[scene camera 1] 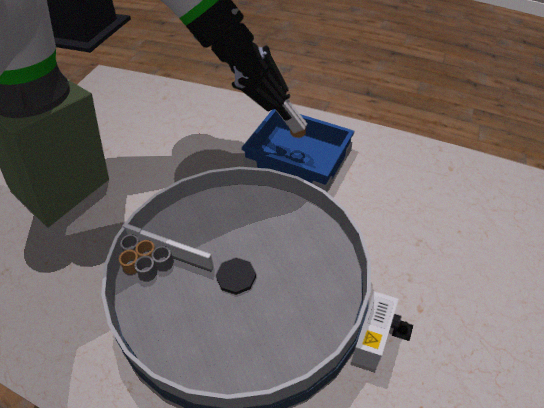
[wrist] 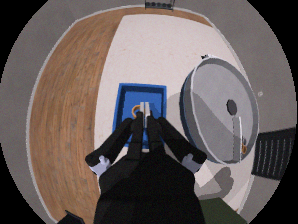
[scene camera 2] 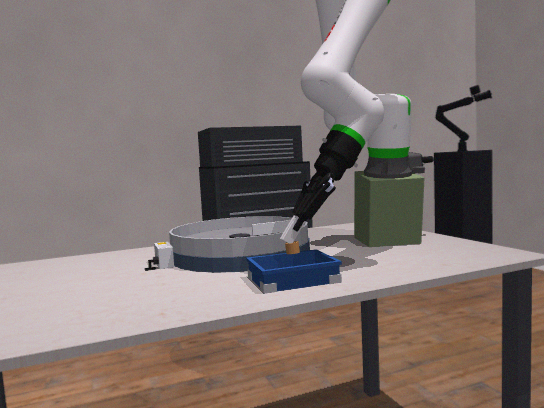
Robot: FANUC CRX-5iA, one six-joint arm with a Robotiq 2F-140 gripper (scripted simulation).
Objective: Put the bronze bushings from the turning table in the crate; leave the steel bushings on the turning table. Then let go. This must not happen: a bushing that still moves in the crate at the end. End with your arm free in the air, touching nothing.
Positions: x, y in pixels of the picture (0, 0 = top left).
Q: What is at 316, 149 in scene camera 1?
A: A blue crate.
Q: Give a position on a blue crate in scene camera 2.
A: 271, 273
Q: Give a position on a turning table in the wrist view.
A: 216, 80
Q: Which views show the gripper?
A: Scene camera 1, the wrist view and scene camera 2: all of them.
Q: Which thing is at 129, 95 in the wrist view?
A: A blue crate.
